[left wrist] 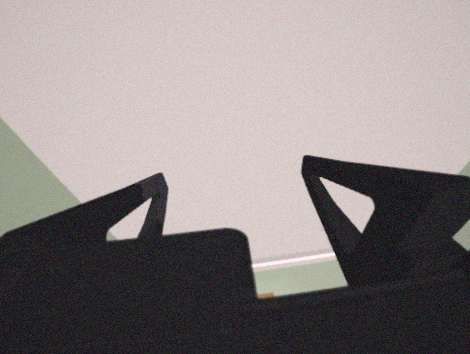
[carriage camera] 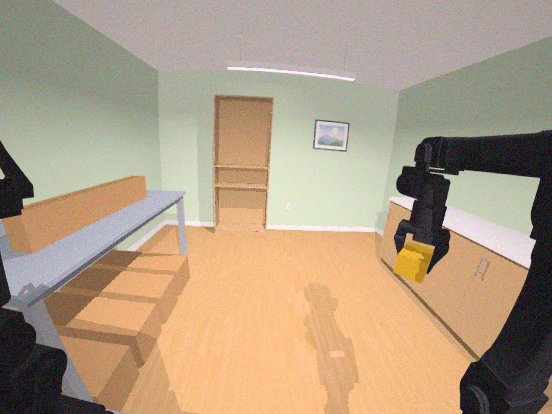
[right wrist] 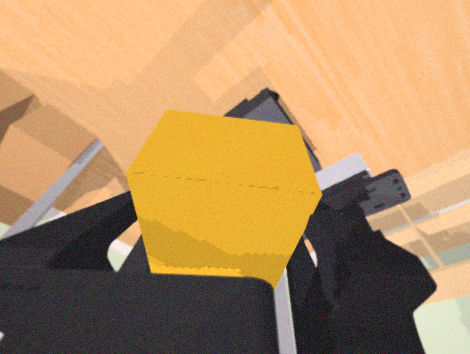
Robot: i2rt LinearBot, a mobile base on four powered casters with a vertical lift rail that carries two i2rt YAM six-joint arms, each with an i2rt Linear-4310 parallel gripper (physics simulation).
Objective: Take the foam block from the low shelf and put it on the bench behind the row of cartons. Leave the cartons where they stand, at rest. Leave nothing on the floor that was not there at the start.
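Frame: origin at the left arm's base, x left, y back, z up, level; millimetres.
Where they show: left gripper, fingertip midpoint: [left wrist: 234, 172]; right gripper, fingertip midpoint: [carriage camera: 412, 268] [right wrist: 225, 183]; right arm's base, origin of the base link: [right wrist: 338, 208].
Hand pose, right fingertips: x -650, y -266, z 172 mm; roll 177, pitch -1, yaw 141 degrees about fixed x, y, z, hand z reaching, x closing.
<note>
After its pixels a point has its place.
The yellow foam block [carriage camera: 414, 264] {y -227, x -619, z 206 mm} [right wrist: 225, 155] {y -295, x -678, z 202 mm} is held in the air at the right of the carriage view, in front of a cabinet. My right gripper [carriage camera: 416, 257] [right wrist: 225, 183] {y -266, x -650, z 172 mm} is shut on it; the block partly hides the fingertips. My left gripper [left wrist: 234, 172] {y -34, x -1, z 437 mm} is open and empty, with ceiling behind it. The blue-grey bench [carriage camera: 117, 226] {y -854, x 544, z -46 mm} stands along the left wall. A row of several brown cartons [carriage camera: 119, 311] {y -857, x 691, z -690 mm} stands on the floor along the bench's front, at lower left. The low shelf does not show in the carriage view.
A long brown box-like piece [carriage camera: 85, 212] {y -827, x 724, z 33 mm} lies along the bench top. A low cabinet [carriage camera: 450, 272] {y -1139, x -1751, z -414 mm} with a white top runs along the right wall. A tall bookcase [carriage camera: 216, 150] {y -2936, x 566, z 304 mm} stands at the far wall. Black arm parts cover the lower left corner of the carriage view.
</note>
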